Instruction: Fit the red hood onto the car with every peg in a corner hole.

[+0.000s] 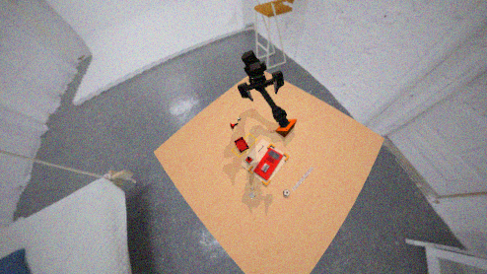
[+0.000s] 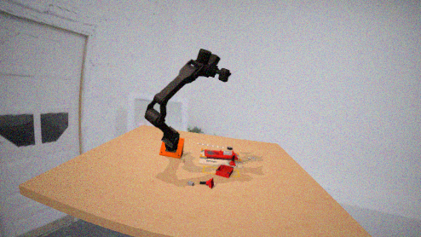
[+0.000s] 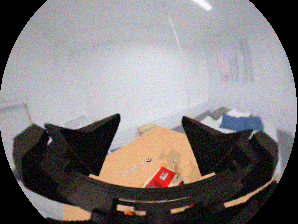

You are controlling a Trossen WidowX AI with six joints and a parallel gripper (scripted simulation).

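Right now the red hood is 50 cm below my gripper tip, 14 cm to the right of it and 6 cm ahead of it. Also, from my gripper tip: pale strip (51 cm below, 33 cm to the left).
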